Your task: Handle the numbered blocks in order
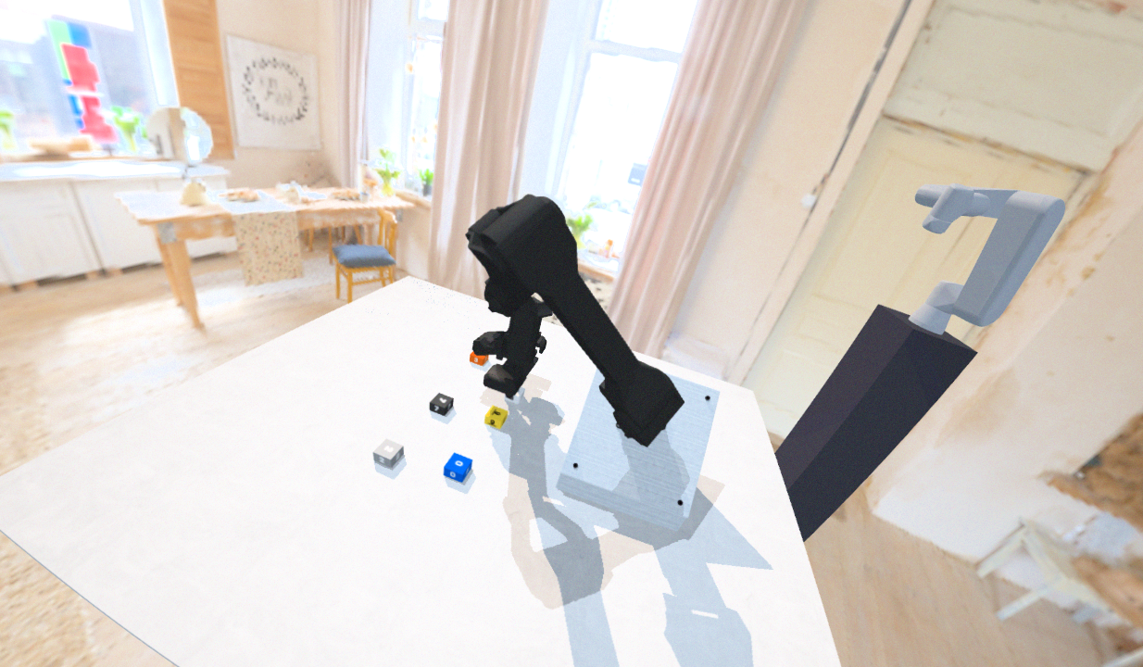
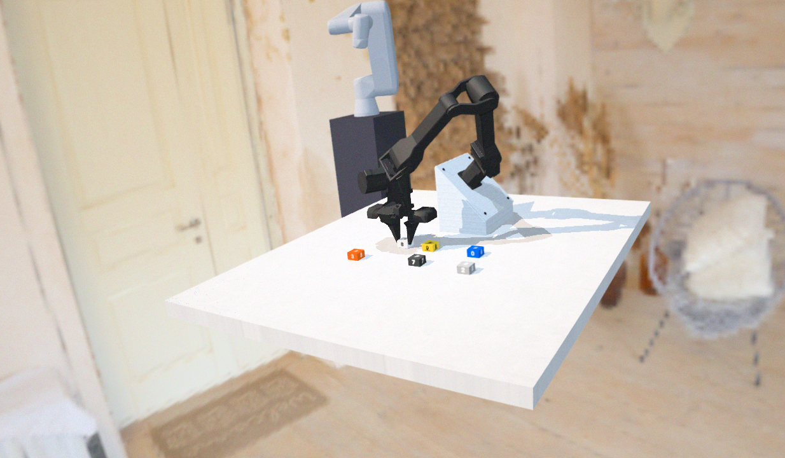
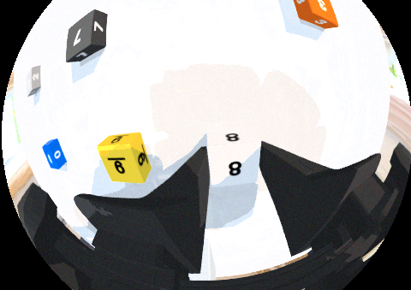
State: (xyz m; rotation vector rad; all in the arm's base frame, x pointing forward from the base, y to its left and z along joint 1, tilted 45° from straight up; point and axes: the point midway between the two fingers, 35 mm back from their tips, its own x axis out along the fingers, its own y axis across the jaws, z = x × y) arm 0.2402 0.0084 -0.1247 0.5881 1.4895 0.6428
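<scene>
The white block marked 8 is 10 mm behind my gripper tip. Round my gripper tip: yellow block: 80 mm to the left; then orange block marked 3: 120 mm ahead, 70 mm to the right; then black block marked 7: 100 mm to the left, 100 mm ahead.
</scene>
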